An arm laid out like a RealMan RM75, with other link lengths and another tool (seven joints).
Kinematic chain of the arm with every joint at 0, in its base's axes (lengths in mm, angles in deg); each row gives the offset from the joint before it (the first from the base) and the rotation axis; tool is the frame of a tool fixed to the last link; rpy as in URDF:
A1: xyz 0 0 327.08 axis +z
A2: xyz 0 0 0 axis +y
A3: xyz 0 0 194.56 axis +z
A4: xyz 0 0 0 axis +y
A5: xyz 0 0 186.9 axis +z
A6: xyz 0 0 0 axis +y
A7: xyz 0 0 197.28 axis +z
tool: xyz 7 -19 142 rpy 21.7 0 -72
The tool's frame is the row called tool.
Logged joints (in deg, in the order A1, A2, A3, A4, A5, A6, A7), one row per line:
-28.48 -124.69 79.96 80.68 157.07 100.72 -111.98
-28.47 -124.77 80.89 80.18 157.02 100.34 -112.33
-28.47 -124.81 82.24 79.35 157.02 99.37 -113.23
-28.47 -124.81 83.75 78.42 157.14 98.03 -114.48
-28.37 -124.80 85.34 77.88 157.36 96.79 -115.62
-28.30 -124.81 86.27 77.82 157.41 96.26 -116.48
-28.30 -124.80 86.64 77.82 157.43 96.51 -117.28
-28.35 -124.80 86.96 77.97 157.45 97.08 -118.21
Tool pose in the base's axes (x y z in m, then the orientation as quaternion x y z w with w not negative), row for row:
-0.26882 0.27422 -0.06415 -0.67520 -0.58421 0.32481 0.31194
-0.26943 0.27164 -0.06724 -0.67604 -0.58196 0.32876 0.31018
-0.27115 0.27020 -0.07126 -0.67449 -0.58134 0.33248 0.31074
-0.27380 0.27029 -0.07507 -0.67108 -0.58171 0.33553 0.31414
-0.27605 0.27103 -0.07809 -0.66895 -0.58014 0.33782 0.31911
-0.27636 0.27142 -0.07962 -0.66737 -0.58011 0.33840 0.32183
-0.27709 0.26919 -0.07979 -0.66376 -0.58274 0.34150 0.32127
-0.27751 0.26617 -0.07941 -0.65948 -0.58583 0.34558 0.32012
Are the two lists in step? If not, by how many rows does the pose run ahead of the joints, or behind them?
They are in step.
